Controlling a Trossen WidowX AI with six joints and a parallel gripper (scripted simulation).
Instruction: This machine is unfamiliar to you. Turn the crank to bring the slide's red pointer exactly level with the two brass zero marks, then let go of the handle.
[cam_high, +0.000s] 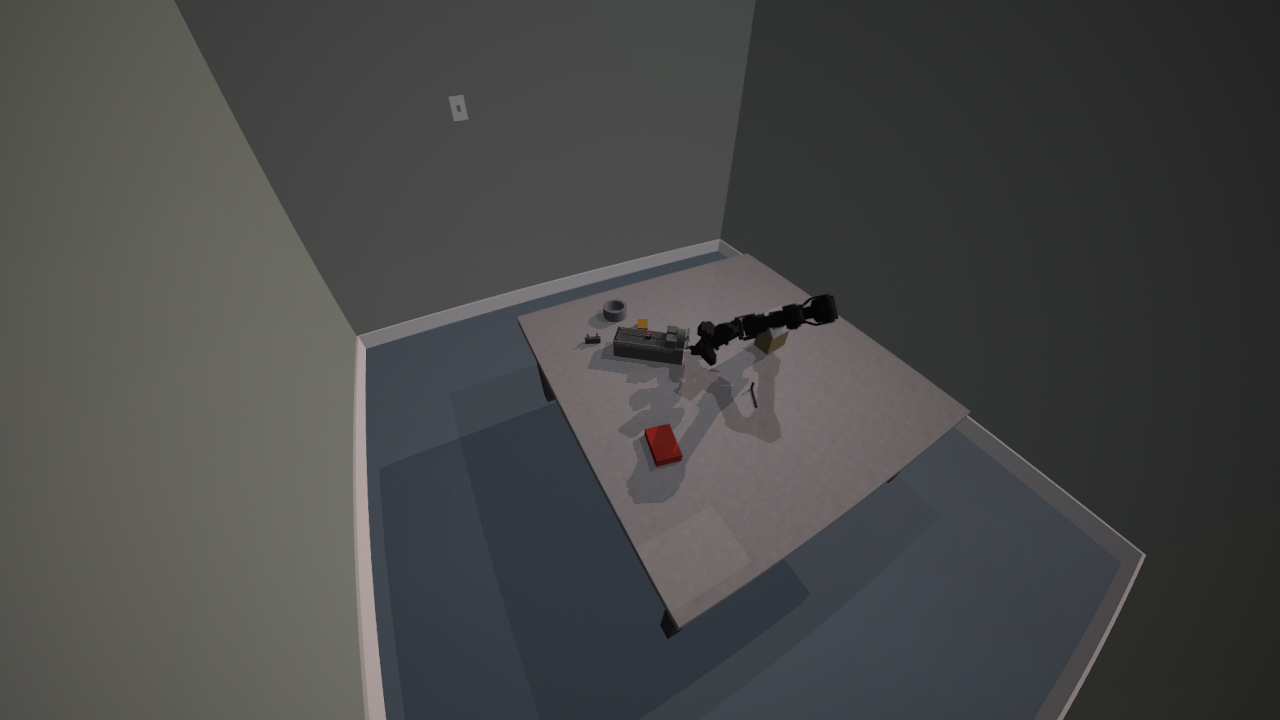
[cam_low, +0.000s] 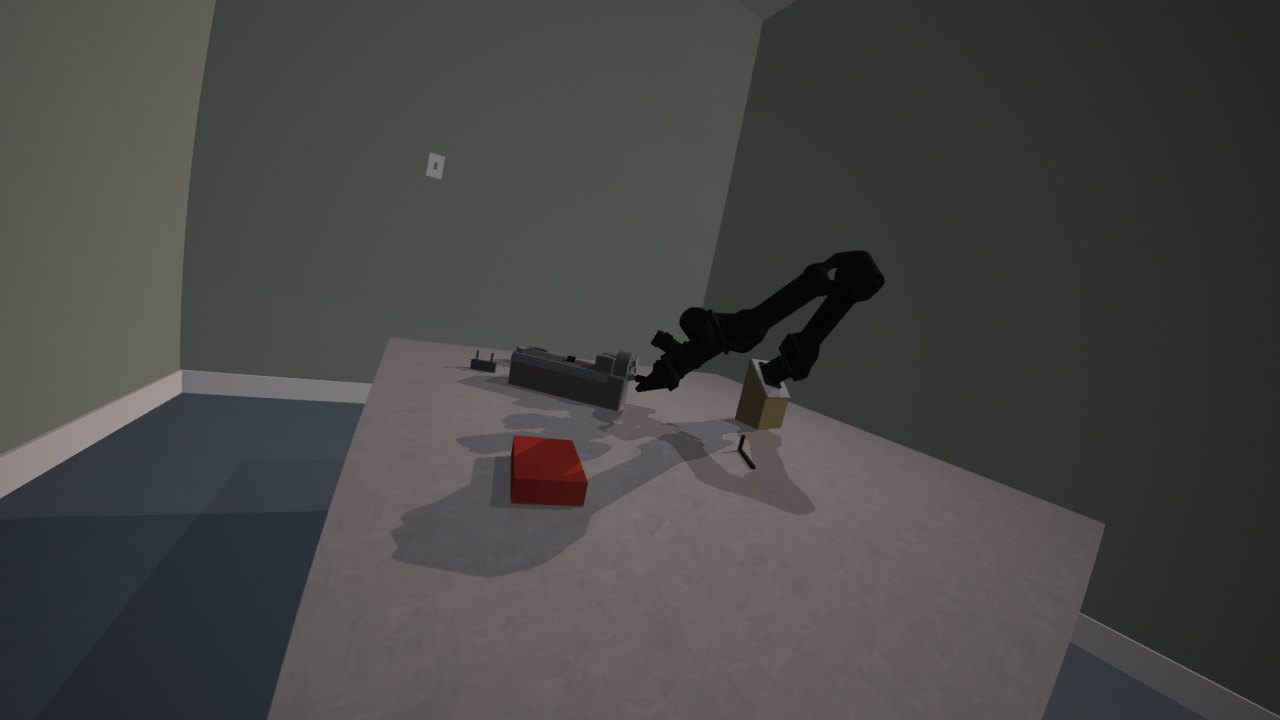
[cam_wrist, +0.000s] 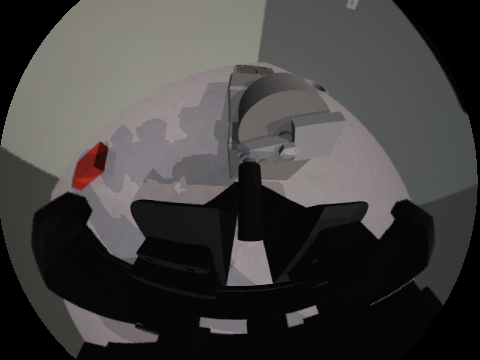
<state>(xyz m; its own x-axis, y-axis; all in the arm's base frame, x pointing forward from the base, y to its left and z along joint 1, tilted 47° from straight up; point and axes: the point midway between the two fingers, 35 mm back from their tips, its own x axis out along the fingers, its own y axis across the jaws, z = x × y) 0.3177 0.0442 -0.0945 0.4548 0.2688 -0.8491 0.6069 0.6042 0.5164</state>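
The black crank handle lies 20 mm above my gripper tip, 10 mm to the left of it and 10 mm behind it. From my gripper tip the other things lie so: yellow block (260 mm to the right, 60 mm ahead, 40 mm below); red pointer (120 mm to the right, 110 mm ahead, 30 mm above); black bent key (230 mm to the left, 120 mm behind, 40 mm below).
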